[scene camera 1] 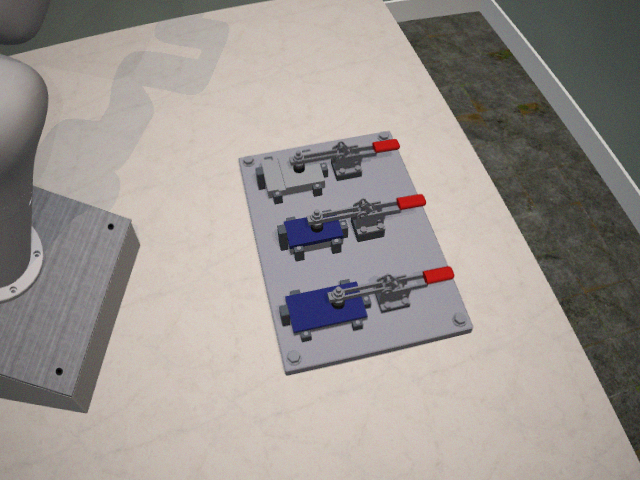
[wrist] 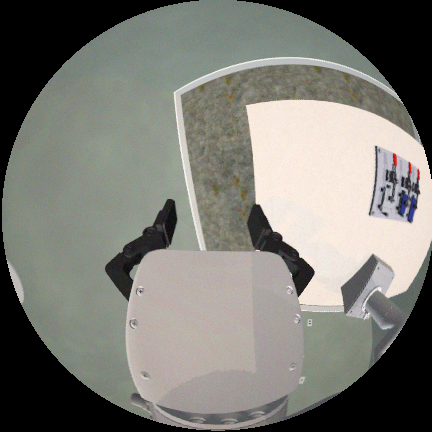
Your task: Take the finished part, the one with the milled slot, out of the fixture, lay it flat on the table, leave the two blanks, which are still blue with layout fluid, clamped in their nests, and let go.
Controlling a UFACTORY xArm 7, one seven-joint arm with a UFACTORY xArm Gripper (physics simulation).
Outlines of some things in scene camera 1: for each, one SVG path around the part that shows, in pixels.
A blue blank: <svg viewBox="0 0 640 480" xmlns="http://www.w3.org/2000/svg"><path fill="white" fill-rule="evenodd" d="M357 281L285 296L294 336L309 330L314 332L351 324L352 321L362 319L362 321L367 320L368 315L362 296L345 300L345 305L342 309L333 308L327 296L327 292L332 292L338 286L341 289L358 286Z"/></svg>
A finished part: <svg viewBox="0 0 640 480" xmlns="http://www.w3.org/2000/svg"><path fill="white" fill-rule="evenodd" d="M319 161L306 163L305 171L296 173L289 157L293 157L295 154L278 157L275 160L261 160L268 197L273 198L273 193L280 191L282 196L313 190L313 185L321 184L322 188L325 188L325 179Z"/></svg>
A blue blank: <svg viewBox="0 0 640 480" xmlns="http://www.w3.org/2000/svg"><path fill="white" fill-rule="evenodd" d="M284 222L291 255L294 254L294 247L303 246L304 252L331 247L331 240L340 238L343 244L344 235L339 220L323 223L323 230L319 233L311 230L307 217Z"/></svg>
